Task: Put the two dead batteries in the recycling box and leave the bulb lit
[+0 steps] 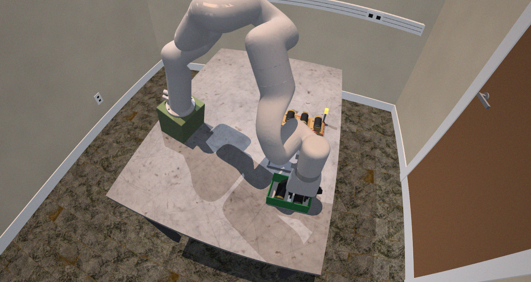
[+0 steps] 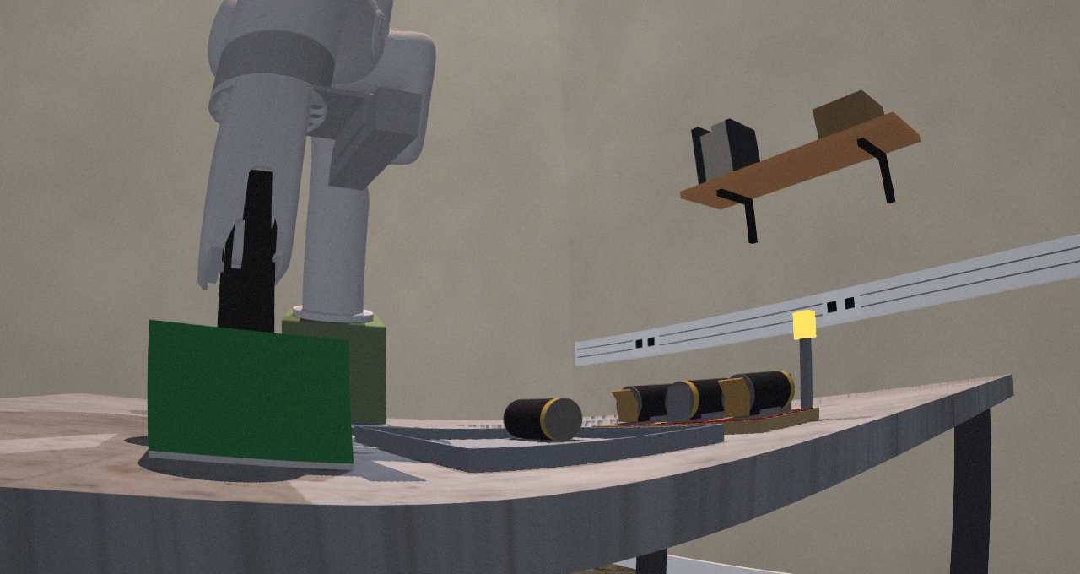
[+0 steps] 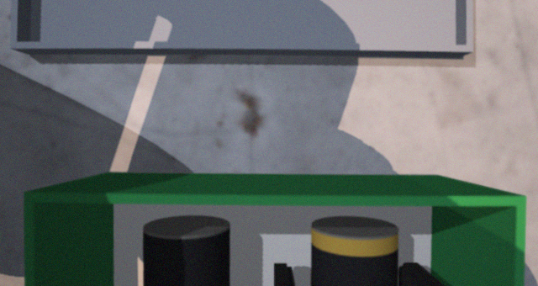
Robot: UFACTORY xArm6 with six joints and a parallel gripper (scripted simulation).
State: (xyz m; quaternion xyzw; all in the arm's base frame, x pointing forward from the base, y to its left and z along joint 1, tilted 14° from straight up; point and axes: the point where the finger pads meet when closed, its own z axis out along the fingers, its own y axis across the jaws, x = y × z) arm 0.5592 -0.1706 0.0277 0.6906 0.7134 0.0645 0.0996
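My gripper is now 3 cm past the green recycling box and 2 cm above it. Round my hand: grey tray: 5 cm behind, 19 cm to the left, 3 cm below.
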